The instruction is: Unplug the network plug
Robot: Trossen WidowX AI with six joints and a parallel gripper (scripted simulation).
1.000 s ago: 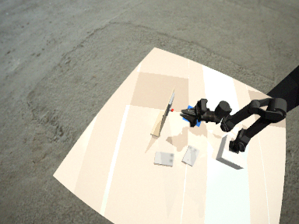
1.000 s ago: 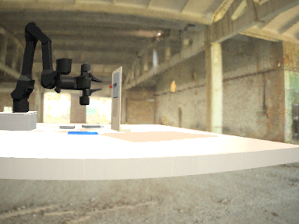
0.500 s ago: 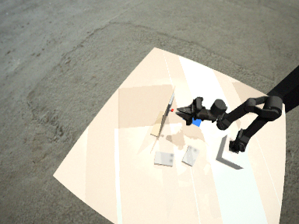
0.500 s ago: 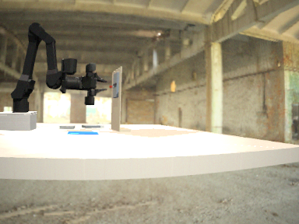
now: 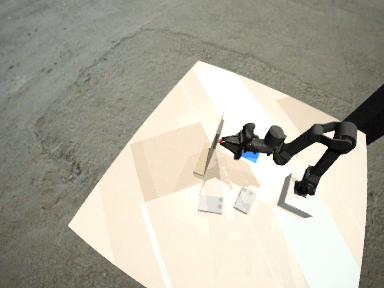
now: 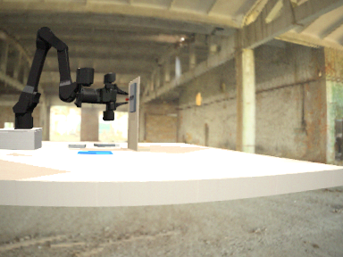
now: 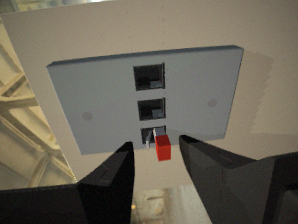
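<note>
Right now the red network plug is 1 cm ahead of my gripper tip. The rest, counted from my gripper tip: panel (8 cm below, 3 cm ahead, 1 cm to the right); blue marked square (21 cm below, 14 cm to the right, 14 cm behind).
</note>
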